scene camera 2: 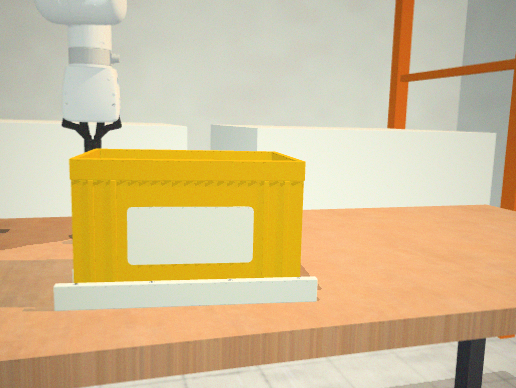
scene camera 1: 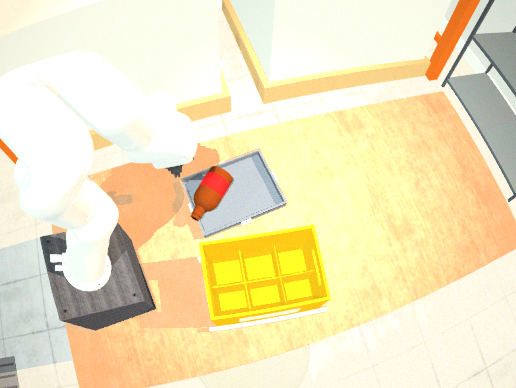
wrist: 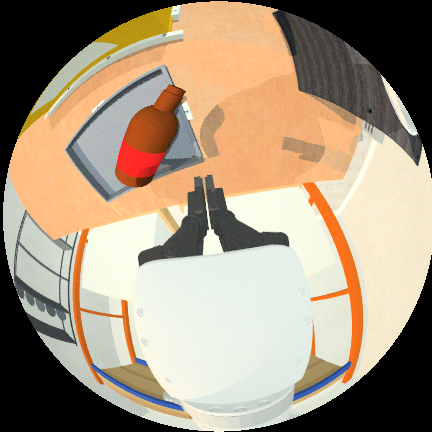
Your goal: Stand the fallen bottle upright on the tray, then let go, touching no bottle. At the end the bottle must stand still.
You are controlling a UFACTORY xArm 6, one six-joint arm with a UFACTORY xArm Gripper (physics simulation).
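Note:
A brown bottle with a red label lies on its side on the grey tray. In scene camera 1 its neck points to the lower left and reaches over the tray's left rim, and its base is toward the tray's back rim. My gripper is shut and empty. In scene camera 1 it shows left of the tray's back left corner, apart from the bottle. In scene camera 2 the fingertips of the gripper are hidden behind the yellow crate, and the bottle and tray do not show.
A yellow crate with six compartments stands in front of the tray, with a white strip along its front. The arm's dark base block is at the left. White low walls stand behind the table.

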